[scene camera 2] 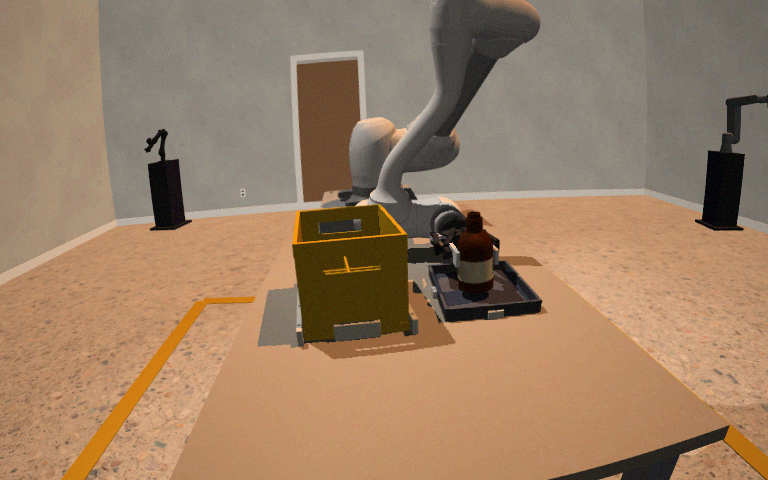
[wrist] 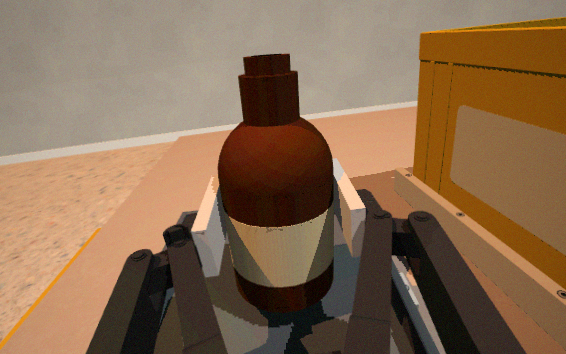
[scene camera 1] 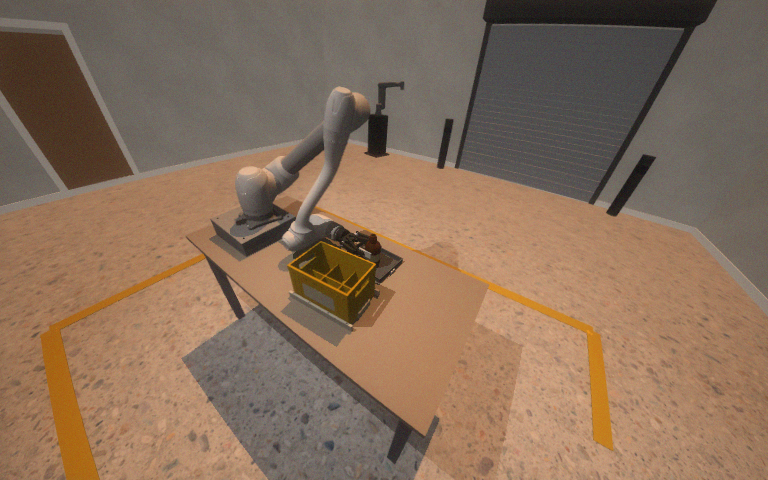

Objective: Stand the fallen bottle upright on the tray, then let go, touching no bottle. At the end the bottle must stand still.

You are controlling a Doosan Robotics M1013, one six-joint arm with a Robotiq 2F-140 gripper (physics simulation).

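Places are measured from the arm's base along level axes (x ahead, y left, z up), in centimetres.
Where they show: gripper, fingertip midpoint: [scene camera 2: 477, 259] [scene camera 1: 376, 252]; arm's base, origin of the base link: [scene camera 1: 260, 217].
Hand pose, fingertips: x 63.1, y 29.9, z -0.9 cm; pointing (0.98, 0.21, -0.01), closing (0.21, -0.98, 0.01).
Observation:
Things, the pixels of their centre, and the offset from my fingertips. Level surfaces: height alone.
- brown bottle, body centre: [wrist: 276, 181] [scene camera 2: 475, 250] [scene camera 1: 373, 248] dx -1.8, dy -0.4, dz +1.2 cm
- dark tray, body centre: [wrist: 267, 304] [scene camera 2: 480, 286] [scene camera 1: 371, 259] dx -4.1, dy +1.0, dz -7.5 cm
- yellow crate, body centre: [scene camera 2: 346, 264] [scene camera 1: 333, 281] dx +3.1, dy -25.5, dz +0.0 cm
- table, its level: dz -8.8 cm
The brown bottle [scene camera 1: 372, 244] [scene camera 2: 475, 249] [wrist: 276, 175] with a cream label stands upright, neck up, over the inside of the dark tray [scene camera 1: 390, 259] [scene camera 2: 472, 311]. A dark shadow lies right under its base in the scene camera 2 view; whether the base touches the tray floor or hangs slightly above it, I cannot tell. My gripper [scene camera 1: 370, 253] [scene camera 2: 475, 254] [wrist: 277, 185] reaches in level from the robot's side and is shut on the bottle, with one light pad on each side at about label height. The far side of the bottle is hidden.
A yellow crate [scene camera 1: 342, 302] [scene camera 2: 351, 300] [wrist: 435, 115] with compartments stands beside the tray, held by light rails on the table [scene camera 1: 430, 316] [scene camera 2: 396, 407]. It rises well above the tray rim. The robot's base stands at the far end of the table.

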